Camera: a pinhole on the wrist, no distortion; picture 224 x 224 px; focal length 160.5 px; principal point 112.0 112.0 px. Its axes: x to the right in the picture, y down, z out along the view. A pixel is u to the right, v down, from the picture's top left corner.
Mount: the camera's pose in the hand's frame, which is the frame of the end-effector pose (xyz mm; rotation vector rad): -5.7 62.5 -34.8 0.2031 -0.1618 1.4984
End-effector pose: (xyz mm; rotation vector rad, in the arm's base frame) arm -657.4 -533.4 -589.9 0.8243 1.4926 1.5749
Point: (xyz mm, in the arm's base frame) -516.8 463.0 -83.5
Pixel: outside the picture
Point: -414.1 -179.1 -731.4
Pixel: 72 36
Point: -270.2 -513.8 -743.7
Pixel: 44 168
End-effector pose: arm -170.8 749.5 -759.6 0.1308 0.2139 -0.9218
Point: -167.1 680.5 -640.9
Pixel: 64 83
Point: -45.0 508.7 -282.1
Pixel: 125 73
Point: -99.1 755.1 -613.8
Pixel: 152 110
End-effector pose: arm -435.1 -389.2 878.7 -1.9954 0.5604 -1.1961
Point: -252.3 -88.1 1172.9
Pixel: outside the picture
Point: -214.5 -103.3 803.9
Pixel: 67 164
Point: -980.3 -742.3 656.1
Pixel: behind the camera
